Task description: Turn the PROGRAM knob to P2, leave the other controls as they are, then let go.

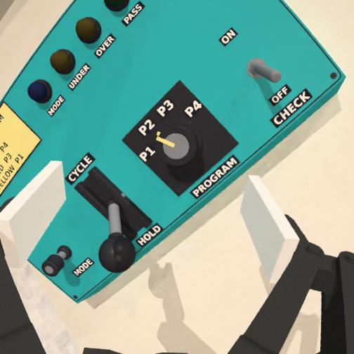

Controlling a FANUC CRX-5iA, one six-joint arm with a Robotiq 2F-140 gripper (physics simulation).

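Note:
The PROGRAM knob (176,146) is a round black knob with a grey cap, on a black diamond plate (180,92) marked P1 to P4. Its yellow line points left and slightly up, roughly in line with P2; seen at this slant, its tip appears between the P1 and P2 labels. My gripper (154,187) is wide open, with nothing between its pale pads. The pads appear to the lower left and lower right of the knob, apart from it. The knob's lower side is in shadow.
The CYCLE/HOLD lever (117,252) has a black ball end and stands at the lower left. A small MODE switch (53,265) is left of it. The CHECK toggle (266,70) leans toward OFF. Lamps (88,30) line the teal panel's (165,55) upper left edge.

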